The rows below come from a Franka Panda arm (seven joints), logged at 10 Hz.
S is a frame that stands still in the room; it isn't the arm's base.
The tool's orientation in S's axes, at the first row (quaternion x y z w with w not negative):
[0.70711, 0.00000, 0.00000, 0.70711]
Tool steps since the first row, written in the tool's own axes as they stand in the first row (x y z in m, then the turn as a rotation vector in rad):
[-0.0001, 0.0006, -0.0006, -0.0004, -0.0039, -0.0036]
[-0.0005, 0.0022, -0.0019, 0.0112, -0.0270, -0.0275]
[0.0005, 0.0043, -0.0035, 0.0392, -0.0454, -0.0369]
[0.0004, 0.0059, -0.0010, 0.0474, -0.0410, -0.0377]
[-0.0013, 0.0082, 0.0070, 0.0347, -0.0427, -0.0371]
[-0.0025, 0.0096, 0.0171, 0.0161, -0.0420, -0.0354]
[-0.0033, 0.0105, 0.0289, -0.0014, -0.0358, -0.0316]
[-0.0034, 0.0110, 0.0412, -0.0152, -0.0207, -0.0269]
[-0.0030, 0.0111, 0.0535, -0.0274, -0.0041, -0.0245]
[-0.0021, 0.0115, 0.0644, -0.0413, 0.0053, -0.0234]
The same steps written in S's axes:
[-0.0001, 0.0006, 0.0006, -0.0004, 0.0036, -0.0039]
[-0.0005, 0.0019, 0.0022, 0.0112, 0.0275, -0.0270]
[0.0005, 0.0035, 0.0043, 0.0392, 0.0369, -0.0454]
[0.0004, 0.0010, 0.0059, 0.0474, 0.0377, -0.0410]
[-0.0013, -0.0070, 0.0082, 0.0347, 0.0371, -0.0427]
[-0.0025, -0.0171, 0.0096, 0.0161, 0.0354, -0.0420]
[-0.0033, -0.0289, 0.0105, -0.0014, 0.0316, -0.0358]
[-0.0034, -0.0412, 0.0110, -0.0152, 0.0269, -0.0207]
[-0.0030, -0.0535, 0.0111, -0.0274, 0.0245, -0.0041]
[-0.0021, -0.0644, 0.0115, -0.0413, 0.0234, 0.0053]

